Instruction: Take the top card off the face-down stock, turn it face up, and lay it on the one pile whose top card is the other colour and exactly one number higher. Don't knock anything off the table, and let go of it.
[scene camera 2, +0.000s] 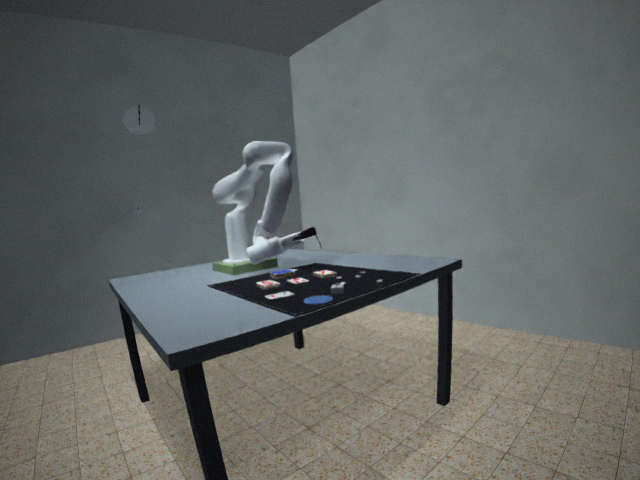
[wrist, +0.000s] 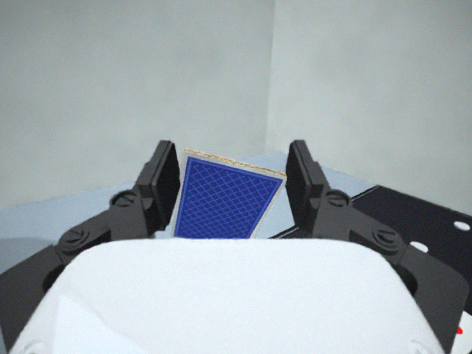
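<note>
My gripper (scene camera 2: 313, 231) (wrist: 232, 160) is shut on a card (wrist: 225, 200) by its two side edges, in the air above the table. The card's blue latticed back faces the wrist camera; its face is hidden. In the scene view the card (scene camera 2: 318, 241) is a thin sliver hanging tilted at the fingertips. The blue-backed stock (scene camera 2: 282, 272) lies at the mat's back left. Face-up piles with red marks (scene camera 2: 267, 284) (scene camera 2: 297, 280) (scene camera 2: 324, 273) lie near it. A flat face-up card (scene camera 2: 279, 295) lies nearer the front. Their numbers are too small to read.
The black mat (scene camera 2: 237, 289) (wrist: 380, 215) lies on the blue-grey table (scene camera 2: 170, 310). A blue disc (scene camera 2: 317, 299) and a small grey object (scene camera 2: 338, 287) are near its front edge. Several small pale pieces lie to the right. The robot stands on a green base (scene camera 2: 232, 267).
</note>
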